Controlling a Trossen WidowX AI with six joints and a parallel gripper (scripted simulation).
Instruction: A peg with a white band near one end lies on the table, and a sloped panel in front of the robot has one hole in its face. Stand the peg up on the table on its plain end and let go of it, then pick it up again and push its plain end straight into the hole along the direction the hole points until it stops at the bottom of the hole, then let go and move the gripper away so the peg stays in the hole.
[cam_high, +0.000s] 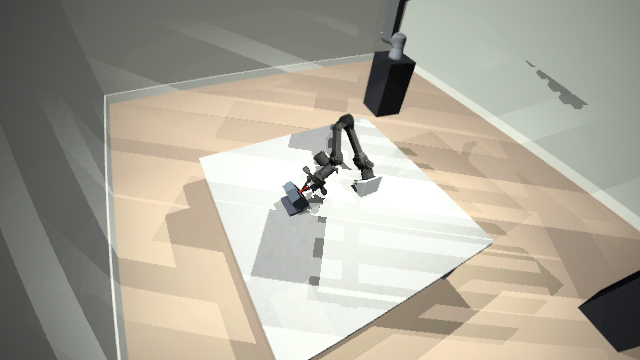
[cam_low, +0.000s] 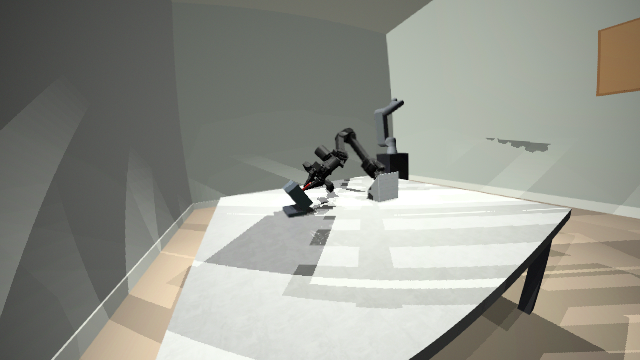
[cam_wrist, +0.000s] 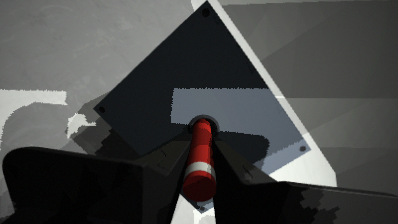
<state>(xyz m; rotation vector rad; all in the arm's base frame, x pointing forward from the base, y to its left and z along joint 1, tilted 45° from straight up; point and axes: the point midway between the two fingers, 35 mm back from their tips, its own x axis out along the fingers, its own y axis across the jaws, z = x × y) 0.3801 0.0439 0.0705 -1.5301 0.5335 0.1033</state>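
The red peg lies 10 mm behind my gripper tip and 10 mm above it. The rest, counted from my gripper tip: dark sloped panel (40 mm ahead, 20 mm below).
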